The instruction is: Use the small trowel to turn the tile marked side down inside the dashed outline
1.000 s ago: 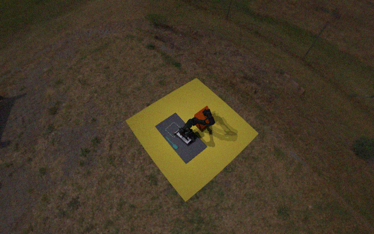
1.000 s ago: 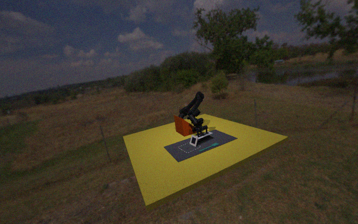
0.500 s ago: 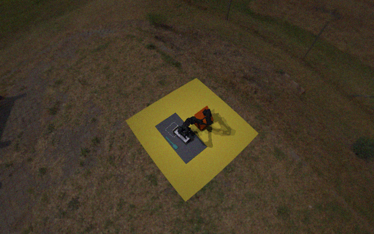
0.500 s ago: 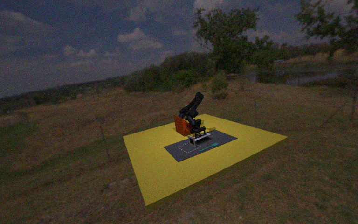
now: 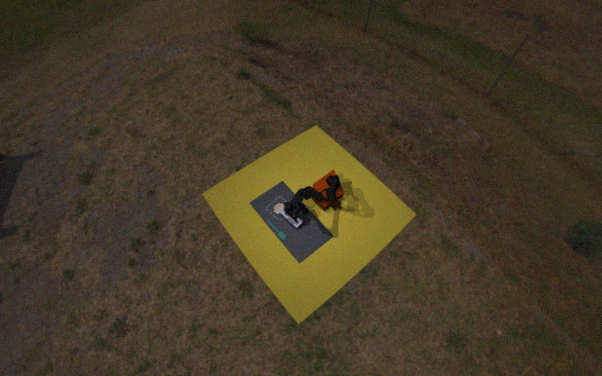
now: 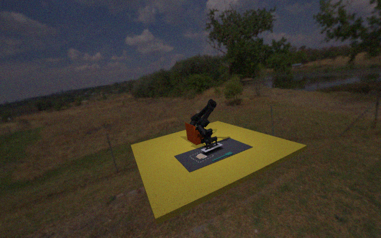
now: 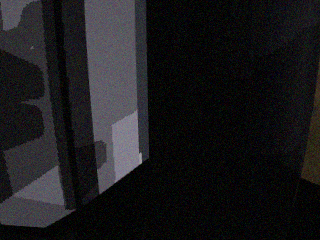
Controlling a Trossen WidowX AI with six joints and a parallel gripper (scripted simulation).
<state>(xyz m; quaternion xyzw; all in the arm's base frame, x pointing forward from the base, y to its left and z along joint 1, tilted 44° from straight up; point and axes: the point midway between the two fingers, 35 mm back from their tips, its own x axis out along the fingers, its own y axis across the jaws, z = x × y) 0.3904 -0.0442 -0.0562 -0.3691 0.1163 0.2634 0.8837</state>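
Right now the dark grey mat is 20 mm behind my gripper tip, 20 mm to the left of it and 110 mm below it. The rest, counted from my gripper tip: teal bar: 120 mm ahead, 20 mm to the left, 90 mm below; tile: 30 mm behind, 120 mm to the right, 90 mm below; trowel: 20 mm behind, 10 mm below.
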